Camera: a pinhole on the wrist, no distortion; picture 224 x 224 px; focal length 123.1 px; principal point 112.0 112.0 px. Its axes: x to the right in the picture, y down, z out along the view. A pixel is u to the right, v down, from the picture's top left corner.
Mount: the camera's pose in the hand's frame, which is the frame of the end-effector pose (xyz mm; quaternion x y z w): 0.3 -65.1 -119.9 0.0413 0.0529 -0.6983 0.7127
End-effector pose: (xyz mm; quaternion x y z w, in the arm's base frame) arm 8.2 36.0 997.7 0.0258 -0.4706 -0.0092 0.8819
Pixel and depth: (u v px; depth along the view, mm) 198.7 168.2 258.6
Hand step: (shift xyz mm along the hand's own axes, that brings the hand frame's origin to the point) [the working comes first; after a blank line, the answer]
In the camera's frame: 182.1 118.1 258.6

126.4 -277.4 110.4
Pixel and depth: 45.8 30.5 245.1
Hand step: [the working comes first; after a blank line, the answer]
In the camera's frame: -131.8 -162.3 245.1

-160.1 29.5 143.0
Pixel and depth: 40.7 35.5 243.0
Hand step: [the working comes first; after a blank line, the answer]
In the camera's frame: -140.7 -151.0 243.0

-149.1 38.9 141.9
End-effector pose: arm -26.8 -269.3 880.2 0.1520 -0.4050 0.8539 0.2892
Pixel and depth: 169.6 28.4 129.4
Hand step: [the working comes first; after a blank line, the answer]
In the camera's frame: 60.5 -87.9 129.4

-84.1 -144.2 1.6
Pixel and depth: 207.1 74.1 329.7
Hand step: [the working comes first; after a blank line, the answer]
In the camera's frame: 254.7 -101.5 329.7

-90.4 -363.4 174.5
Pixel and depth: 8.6 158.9 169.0
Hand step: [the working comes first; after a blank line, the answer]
In the camera's frame: -142.0 64.4 169.0

64.9 54.5 65.5
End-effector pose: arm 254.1 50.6 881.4 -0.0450 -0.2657 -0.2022 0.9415
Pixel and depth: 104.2 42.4 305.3
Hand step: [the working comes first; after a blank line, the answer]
In the camera's frame: -19.3 -172.6 305.3

-167.2 -90.2 187.8
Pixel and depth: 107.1 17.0 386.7
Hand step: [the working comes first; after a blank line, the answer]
In the camera's frame: -15.4 -298.4 386.7

-291.5 -107.6 269.8
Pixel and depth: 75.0 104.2 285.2
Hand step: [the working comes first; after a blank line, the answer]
In the camera's frame: -85.7 -18.1 285.2

-14.4 -18.4 174.4
